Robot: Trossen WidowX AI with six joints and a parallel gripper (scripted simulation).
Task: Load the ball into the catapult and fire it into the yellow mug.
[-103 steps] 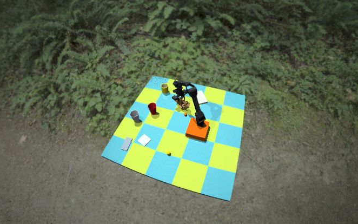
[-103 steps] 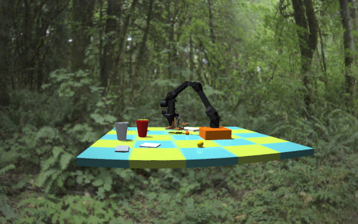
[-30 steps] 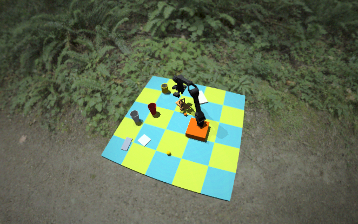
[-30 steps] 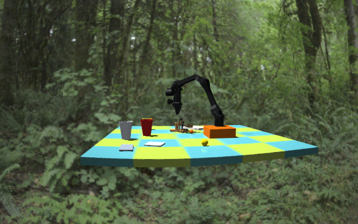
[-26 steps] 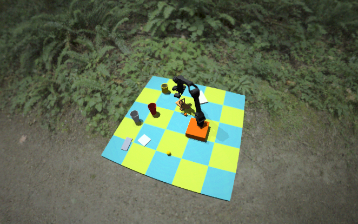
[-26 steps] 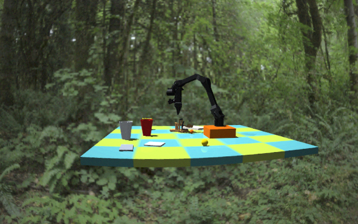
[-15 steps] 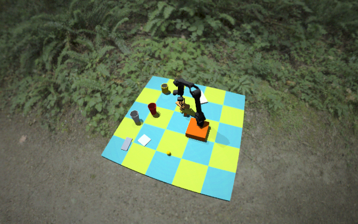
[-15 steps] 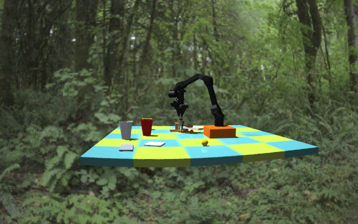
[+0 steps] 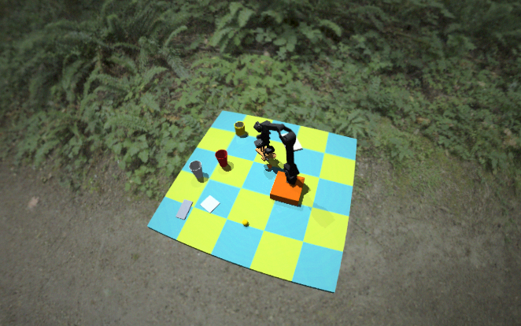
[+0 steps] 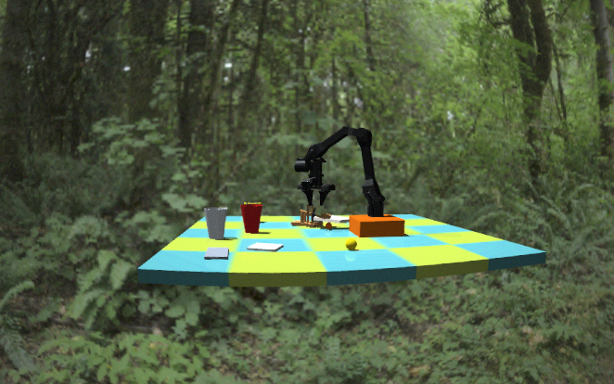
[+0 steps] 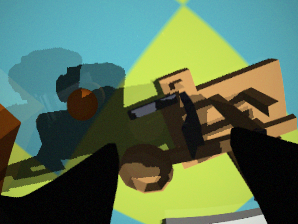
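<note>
The orange ball is 90 mm below my gripper tip, 60 mm behind it and 50 mm to the left of it. Also, from my gripper tip: wooden catapult: 50 mm below, 30 mm to the right, 10 mm ahead; yellow mug: 330 mm ahead, 190 mm to the right, 80 mm below; red mug: 280 mm ahead, 170 mm to the left, 70 mm below.
</note>
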